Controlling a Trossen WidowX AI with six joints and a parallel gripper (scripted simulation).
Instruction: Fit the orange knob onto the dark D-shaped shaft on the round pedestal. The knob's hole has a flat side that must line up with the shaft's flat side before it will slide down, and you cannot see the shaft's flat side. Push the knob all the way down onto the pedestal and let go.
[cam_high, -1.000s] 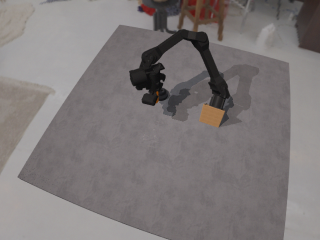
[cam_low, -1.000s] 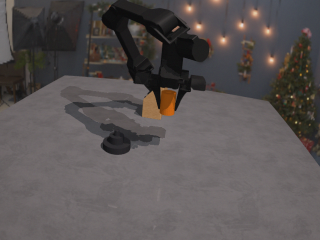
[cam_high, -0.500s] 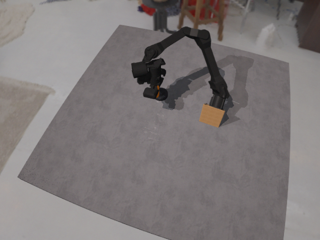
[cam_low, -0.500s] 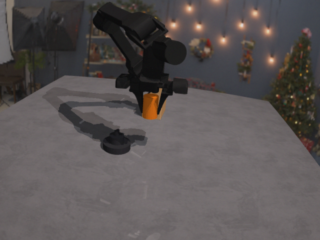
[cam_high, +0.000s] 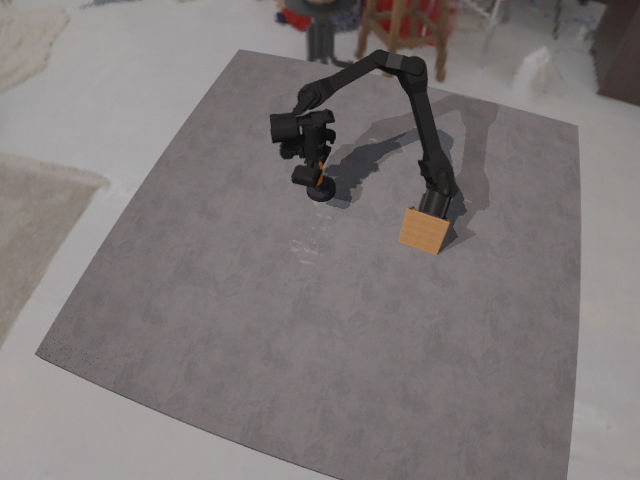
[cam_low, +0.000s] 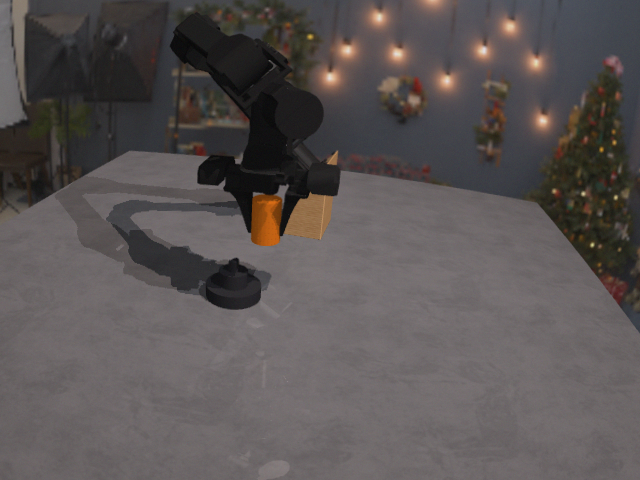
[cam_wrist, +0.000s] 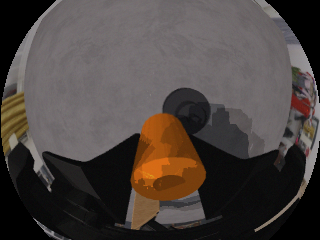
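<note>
Now: the dark round pedestal 1 cm ahead of my gripper tip, 4 cm to the right of it and 8 cm below it. Round my gripper tip: orange knob (2 cm above).
</note>
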